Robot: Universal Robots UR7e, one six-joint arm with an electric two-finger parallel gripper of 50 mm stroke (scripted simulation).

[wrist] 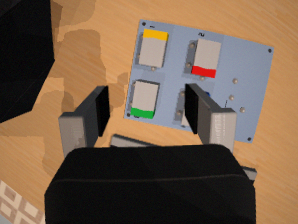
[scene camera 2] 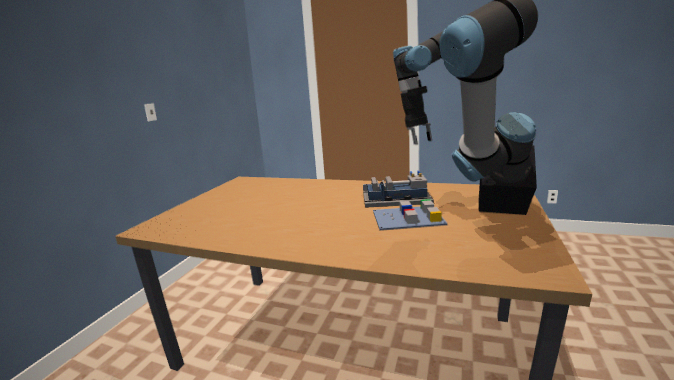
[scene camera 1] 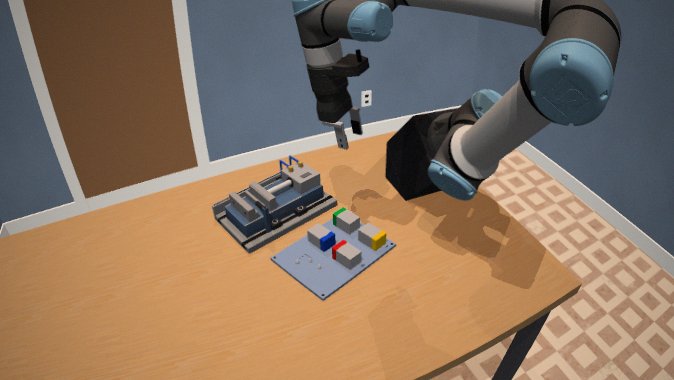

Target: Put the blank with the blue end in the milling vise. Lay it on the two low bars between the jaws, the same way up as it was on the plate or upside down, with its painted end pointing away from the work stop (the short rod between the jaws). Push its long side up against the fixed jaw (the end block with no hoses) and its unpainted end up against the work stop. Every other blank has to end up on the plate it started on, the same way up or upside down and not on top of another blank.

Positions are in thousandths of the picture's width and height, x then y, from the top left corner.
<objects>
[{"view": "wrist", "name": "my gripper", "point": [495, 449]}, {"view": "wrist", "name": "yellow-ended blank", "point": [518, 199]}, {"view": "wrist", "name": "red-ended blank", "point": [690, 275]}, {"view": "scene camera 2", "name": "my gripper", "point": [628, 375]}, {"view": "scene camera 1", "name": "my gripper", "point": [520, 370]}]
</objects>
